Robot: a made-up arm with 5 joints.
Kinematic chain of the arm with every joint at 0, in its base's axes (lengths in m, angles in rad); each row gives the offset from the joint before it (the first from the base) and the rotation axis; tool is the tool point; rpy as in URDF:
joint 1: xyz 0.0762 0 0.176 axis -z
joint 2: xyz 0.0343 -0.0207 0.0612 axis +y
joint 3: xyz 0.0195 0 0.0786 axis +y
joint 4: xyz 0.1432 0 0.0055 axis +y
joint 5: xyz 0.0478 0.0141 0 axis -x
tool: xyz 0 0 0 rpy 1.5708 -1.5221 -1.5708
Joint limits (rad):
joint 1: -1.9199..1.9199
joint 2: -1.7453..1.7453
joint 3: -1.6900..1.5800
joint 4: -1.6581..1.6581
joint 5: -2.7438..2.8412
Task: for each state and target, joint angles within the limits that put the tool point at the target. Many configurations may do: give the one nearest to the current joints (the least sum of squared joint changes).
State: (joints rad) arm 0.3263 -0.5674 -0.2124 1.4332 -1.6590
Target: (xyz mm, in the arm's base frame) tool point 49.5 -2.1 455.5
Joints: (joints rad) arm 0.1705 -1.0803 -0.7345 1.2286 -1.6590
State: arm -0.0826 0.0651 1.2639 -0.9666 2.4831
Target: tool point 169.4 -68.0 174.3
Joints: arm 0.5731 -0.1512 1.5800 -1.3752 2.4831
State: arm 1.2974 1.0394 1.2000 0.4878 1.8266
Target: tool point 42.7 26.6 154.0
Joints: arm 0.8260 1.1132 1.3533 0.5355 1.8266
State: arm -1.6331 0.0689 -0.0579 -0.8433 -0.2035
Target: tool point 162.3 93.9 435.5
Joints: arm -0.8805 -0.5365 0.0368 -1.2118 -0.2035
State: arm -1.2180 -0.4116 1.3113 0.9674 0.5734
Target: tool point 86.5 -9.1 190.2
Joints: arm -1.9171 0.4062 1.5800 1.6276 0.5734
